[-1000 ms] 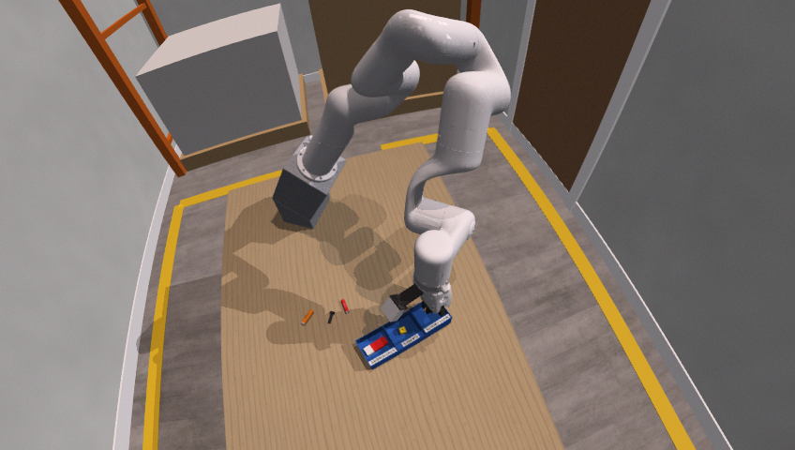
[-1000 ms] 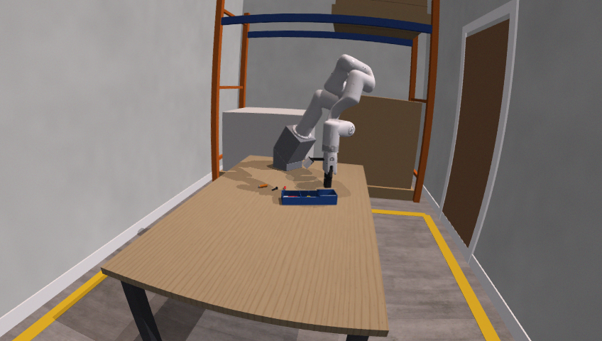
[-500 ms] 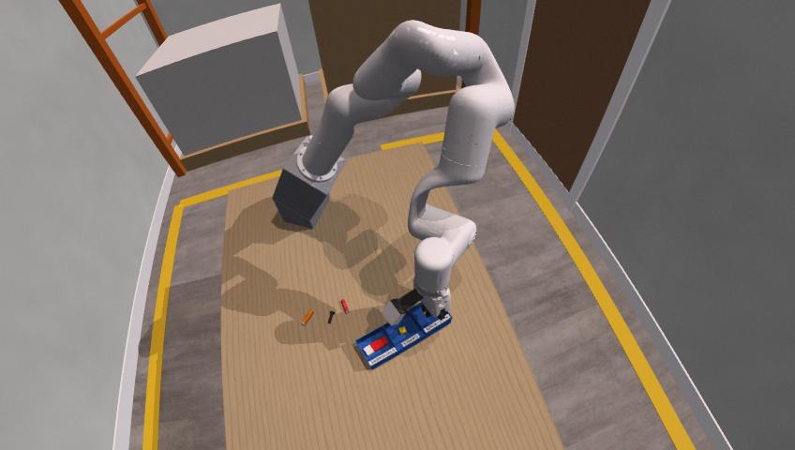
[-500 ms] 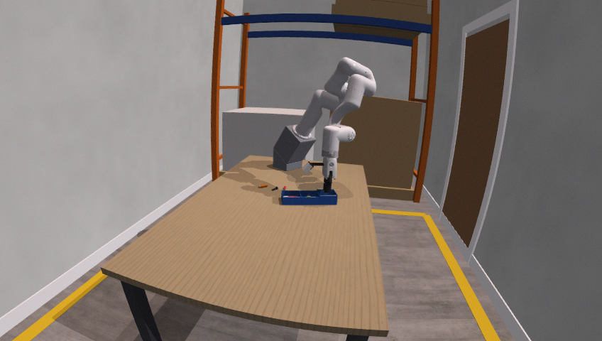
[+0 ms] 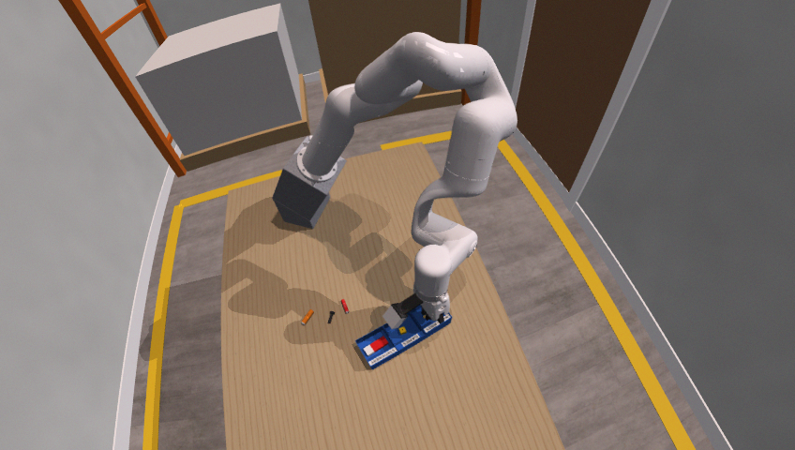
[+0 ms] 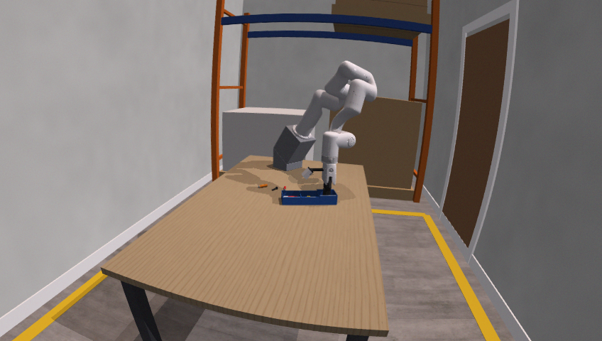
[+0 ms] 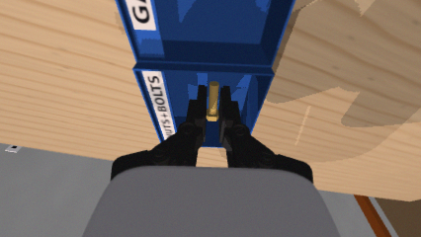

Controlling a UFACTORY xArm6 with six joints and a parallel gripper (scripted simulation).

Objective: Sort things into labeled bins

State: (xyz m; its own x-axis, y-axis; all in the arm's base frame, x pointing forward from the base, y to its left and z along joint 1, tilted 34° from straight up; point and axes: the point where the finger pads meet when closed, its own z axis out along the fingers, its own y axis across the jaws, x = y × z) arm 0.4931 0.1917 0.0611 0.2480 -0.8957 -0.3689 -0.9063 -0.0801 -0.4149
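Now: the brass bolt 10 mm to the left of my hand and 20 mm below it. Round my hand: red battery: 100 mm behind, 220 mm to the right, 40 mm below; eraser: 50 mm ahead, 170 mm to the right, 30 mm below; yellow die: 20 mm ahead, 80 mm to the right, 30 mm below.
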